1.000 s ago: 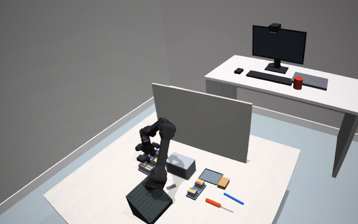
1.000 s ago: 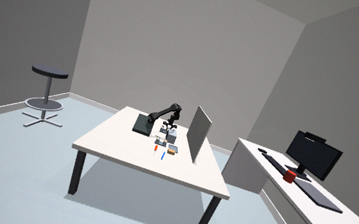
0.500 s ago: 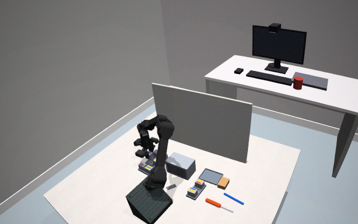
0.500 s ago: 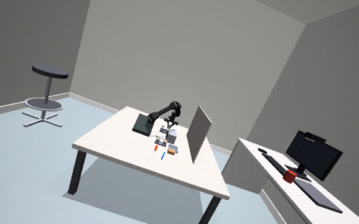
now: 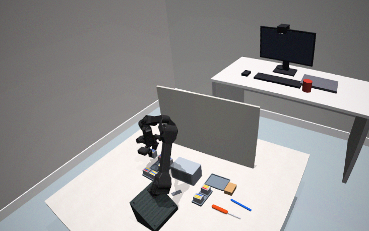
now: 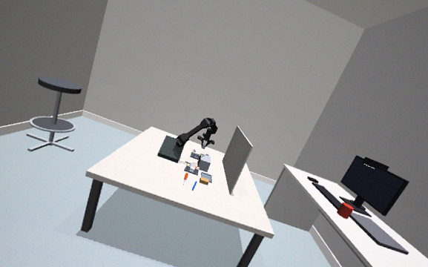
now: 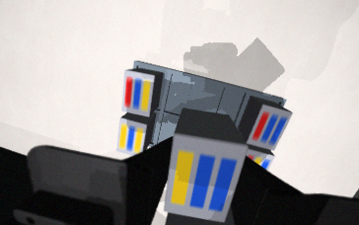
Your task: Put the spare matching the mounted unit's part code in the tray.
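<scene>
My gripper tip is 12 cm short of the tray, 40 cm to the left of it and 12 cm above it. Round my gripper tip: white panel (31 cm ahead, 19 cm to the right, 10 cm above); grey mounted unit (6 cm ahead, 21 cm to the right, 7 cm below); grey spare block (2 cm above).
</scene>
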